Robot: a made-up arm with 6 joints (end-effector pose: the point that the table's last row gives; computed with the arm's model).
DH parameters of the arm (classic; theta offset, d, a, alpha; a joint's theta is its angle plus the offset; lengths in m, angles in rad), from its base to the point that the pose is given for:
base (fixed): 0 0.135 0 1.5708
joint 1: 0 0.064 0.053 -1.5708
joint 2: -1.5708 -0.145 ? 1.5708
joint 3: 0 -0.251 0.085 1.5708
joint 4: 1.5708 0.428 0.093 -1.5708
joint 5: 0 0.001 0.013 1.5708
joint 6: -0.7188 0 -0.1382 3.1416
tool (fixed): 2.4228 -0.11 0 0
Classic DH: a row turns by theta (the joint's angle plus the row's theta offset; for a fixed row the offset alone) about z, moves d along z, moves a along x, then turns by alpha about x.
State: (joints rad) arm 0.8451 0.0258 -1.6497 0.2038 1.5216 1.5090
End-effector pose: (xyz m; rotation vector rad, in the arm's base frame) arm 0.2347 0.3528 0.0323 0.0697 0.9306 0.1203
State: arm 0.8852 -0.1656 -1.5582 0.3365 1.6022 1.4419
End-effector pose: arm 0.2889 0.3288 0.0872 0.2050 1.0101 0.0904
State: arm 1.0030 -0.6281 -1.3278 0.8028 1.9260 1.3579
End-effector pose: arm 0.3574 0.2100 0.2535 0.5563 1.3292 0.2478
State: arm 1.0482 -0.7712 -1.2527 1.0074 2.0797 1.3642
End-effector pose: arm 0.3588 0.1468 0.3148 0.6615 1.4381 0.4263
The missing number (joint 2, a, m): 0.111
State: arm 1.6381 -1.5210 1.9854 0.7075 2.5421 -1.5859
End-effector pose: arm 0.0888 -0.3493 -0.1733 2.2090 -0.7561 -0.6377
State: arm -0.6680 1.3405 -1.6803 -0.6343 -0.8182 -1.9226
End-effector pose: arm -0.4215 0.1730 0.2492 1.8795 -1.6142 0.7552
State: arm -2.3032 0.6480 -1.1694 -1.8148 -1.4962 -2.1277
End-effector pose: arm -0.3279 0.3726 0.4496 0.3017 -1.3013 -0.0160
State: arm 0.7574 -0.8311 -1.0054 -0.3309 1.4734 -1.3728
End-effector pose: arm 0.3897 0.0411 -0.0049 0.7661 -0.4731 1.8445
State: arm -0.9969 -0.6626 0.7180 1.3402 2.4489 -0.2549
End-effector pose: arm -0.3680 -0.4562 -0.2767 0.9789 1.3780 -2.3040
